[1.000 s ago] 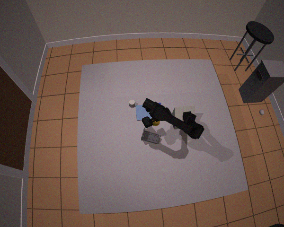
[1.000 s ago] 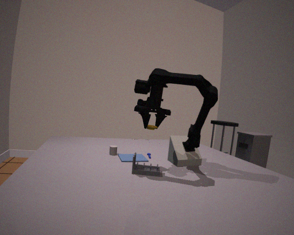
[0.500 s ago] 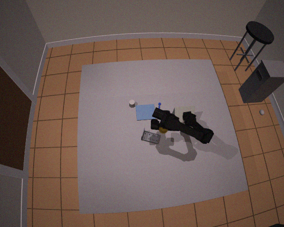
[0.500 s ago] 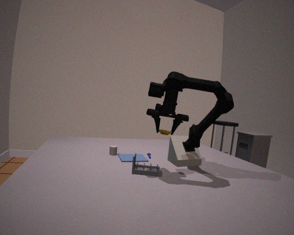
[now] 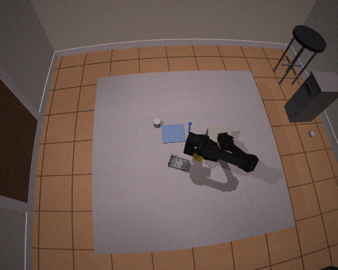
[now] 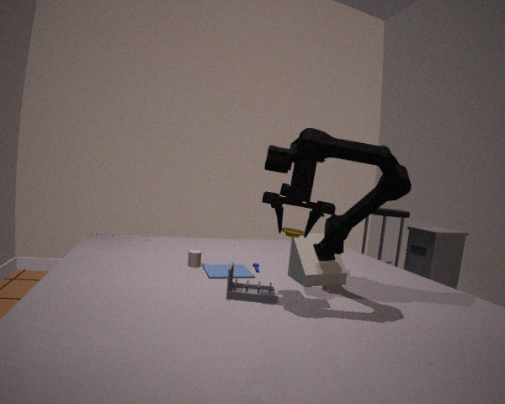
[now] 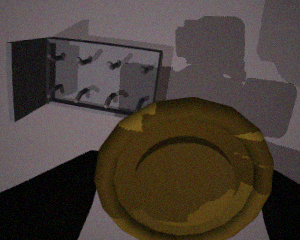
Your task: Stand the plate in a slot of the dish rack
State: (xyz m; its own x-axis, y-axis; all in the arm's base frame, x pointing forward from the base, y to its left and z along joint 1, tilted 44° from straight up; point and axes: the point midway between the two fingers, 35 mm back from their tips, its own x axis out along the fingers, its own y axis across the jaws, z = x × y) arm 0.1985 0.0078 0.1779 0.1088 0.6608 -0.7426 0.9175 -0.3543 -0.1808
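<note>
Now: the grey dish rack 90 mm ahead of my gripper tip, 30 mm to the right of it and 150 mm below it. Also, from my gripper tip: blue mat: 90 mm ahead, 240 mm to the right, 170 mm below; then blue spoon: 30 mm behind, 280 mm to the right, 170 mm below; then yellow plate: 10 mm above.
</note>
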